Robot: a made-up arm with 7 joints.
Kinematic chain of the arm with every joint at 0, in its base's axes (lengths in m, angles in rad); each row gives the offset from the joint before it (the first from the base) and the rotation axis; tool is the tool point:
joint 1: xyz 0 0 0 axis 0 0.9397 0.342
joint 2: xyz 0 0 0 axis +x
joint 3: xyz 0 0 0 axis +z
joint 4: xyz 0.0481 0 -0.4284 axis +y
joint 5: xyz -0.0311 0 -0.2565 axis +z
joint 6: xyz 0 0 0 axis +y
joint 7: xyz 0 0 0 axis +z
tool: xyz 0 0 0
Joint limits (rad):
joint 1: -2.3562..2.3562
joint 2: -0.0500..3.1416
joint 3: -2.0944..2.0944
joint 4: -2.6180..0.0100
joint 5: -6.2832..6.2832
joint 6: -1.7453..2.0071
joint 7: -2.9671..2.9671
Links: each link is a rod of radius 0.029 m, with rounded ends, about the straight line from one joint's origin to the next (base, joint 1, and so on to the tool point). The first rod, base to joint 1, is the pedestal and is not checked.
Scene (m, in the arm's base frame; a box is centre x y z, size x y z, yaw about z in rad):
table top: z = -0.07
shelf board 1: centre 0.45 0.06 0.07 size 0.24 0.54 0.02 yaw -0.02
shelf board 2: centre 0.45 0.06 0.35 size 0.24 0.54 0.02 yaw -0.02
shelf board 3: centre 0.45 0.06 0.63 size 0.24 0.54 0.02 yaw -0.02
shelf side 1: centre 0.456 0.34 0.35 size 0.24 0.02 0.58 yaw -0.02
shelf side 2: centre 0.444 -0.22 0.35 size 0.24 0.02 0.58 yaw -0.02
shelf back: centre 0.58 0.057 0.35 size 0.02 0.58 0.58 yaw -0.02
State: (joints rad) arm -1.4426 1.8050 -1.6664 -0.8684 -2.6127 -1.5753 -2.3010
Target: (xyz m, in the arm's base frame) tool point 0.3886 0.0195 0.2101
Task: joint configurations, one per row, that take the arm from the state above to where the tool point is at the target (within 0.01 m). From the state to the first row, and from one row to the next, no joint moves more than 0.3 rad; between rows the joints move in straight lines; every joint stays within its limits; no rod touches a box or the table.
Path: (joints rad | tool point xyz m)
1: -1.5203 1.9366 -1.4733 -0.9724 -2.7295 -1.4808 -2.0297 | 0.2322 0.5621 0.2173
2: -1.5979 2.0683 -1.2803 -1.0763 -2.8463 -1.3863 -1.7583 | 0.1580 0.5444 0.2817
3: -1.6756 2.1999 -1.0872 -1.1803 -2.9630 -1.2918 -1.4870 | 0.0656 0.5178 0.3319
4: -1.7533 2.3315 -0.8941 -1.2842 -3.0798 -1.1973 -1.2157 | -0.0408 0.4812 0.3605
5: -1.8160 2.1427 -0.9699 -1.5464 -2.9864 -1.2729 -1.4327 | 0.0955 0.4102 0.3631
6: -1.8787 1.9539 -1.0458 -1.8086 -2.8930 -1.3485 -1.6498 | 0.1919 0.3067 0.3471
7: -1.9415 1.7651 -1.1216 -2.0708 -2.7995 -1.4241 -1.8669 | 0.2415 0.1933 0.3131
8: -2.0042 1.5763 -1.1974 -2.3330 -2.7061 -1.4997 -2.0839 | 0.2476 0.0928 0.2648
9: -2.0669 1.3875 -1.2732 -2.5952 -2.6127 -1.5753 -2.3010 | 0.2222 0.0228 0.2101
10: -1.9888 1.3238 -1.3345 -2.3287 -2.6127 -1.5753 -2.3010 | 0.3047 0.0137 0.2187
11: -1.9107 1.2602 -1.3958 -2.0623 -2.6127 -1.5753 -2.3010 | 0.3886 0.0195 0.2101

